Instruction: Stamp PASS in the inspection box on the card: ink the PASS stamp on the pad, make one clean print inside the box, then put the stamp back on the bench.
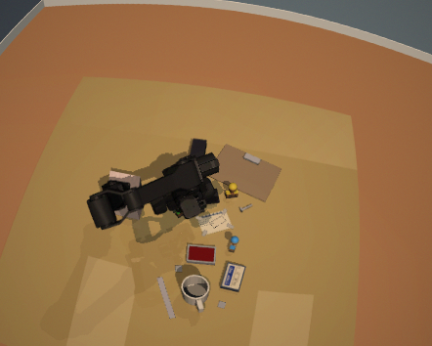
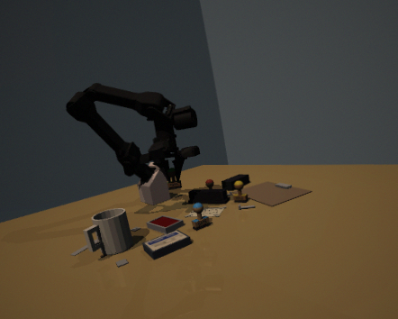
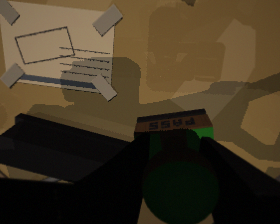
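My gripper tip is now 40 mm short of the black bar, 100 mm to the right of it and 80 mm above it. From my gripper tip the other things lie so: white card (100 mm ahead, 20 mm to the left, 100 mm below); red ink pad (80 mm ahead, 100 mm to the right, 90 mm below); green-knobbed stamp (right at my gripper tip).
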